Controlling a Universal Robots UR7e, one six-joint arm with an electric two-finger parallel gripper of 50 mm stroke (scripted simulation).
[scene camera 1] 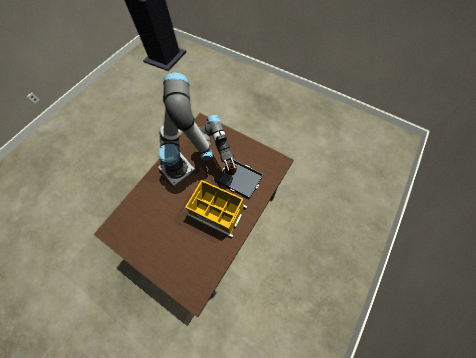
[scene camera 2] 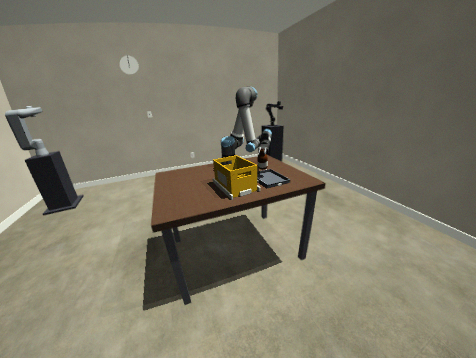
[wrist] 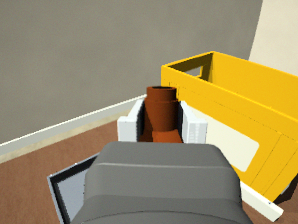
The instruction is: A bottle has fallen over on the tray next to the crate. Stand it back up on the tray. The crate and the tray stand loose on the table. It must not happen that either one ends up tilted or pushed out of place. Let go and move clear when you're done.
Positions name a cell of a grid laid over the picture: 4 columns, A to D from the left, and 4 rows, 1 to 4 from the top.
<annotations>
A yellow crate shows in scene camera 1 (B3), in scene camera 2 (C2) and in the wrist view (D3).
</annotations>
